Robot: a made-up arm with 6 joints.
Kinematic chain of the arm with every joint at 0, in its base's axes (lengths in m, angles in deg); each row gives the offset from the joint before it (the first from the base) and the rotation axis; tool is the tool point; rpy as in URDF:
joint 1: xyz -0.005 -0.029 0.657 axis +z
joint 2: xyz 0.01 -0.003 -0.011 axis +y
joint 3: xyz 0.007 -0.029 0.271 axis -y
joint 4: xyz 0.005 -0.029 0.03 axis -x
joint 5: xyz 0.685 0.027 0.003 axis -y
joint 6: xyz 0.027 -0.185 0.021 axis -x
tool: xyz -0.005 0 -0.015 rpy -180 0 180
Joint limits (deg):
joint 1: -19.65..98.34
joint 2: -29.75..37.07
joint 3: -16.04..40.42
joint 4: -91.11..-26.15
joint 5: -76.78..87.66
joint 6: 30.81..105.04
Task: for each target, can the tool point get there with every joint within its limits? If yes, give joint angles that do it. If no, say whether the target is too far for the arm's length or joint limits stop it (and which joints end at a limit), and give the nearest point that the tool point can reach.
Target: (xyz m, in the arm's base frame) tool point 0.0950 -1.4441 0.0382
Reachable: no: too far | nearest point 0.4724 -0.4436 0.2827 | short by 1.097 m
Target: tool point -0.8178 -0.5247 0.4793
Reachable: no: joint limits stop it (at a limit: joint 1, joint 2, joint 3, joint 5, joint 6) | nearest point 0.4023 -0.3524 0.2605 | short by 1.251 m
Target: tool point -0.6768 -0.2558 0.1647
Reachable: no: joint limits stop it (at a limit: joint 1, joint 2, joint 3, joint 4, joint 5) | nearest point -0.0349 0.4634 0.2104 | short by 0.965 m
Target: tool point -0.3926 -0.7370 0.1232
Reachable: no: joint limits stop it (at a limit: joint 1, joint 2, joint 3, joint 5, joint 6) | nearest point 0.4085 -0.3742 0.2703 | short by 0.892 m
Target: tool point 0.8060 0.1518 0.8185
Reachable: yes | joints 22.11 17.62 21.05 -71.34 -6.68 94.87
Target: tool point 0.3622 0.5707 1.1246
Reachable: yes | joints 67.13 -2.02 26.00 -85.19 17.25 91.14
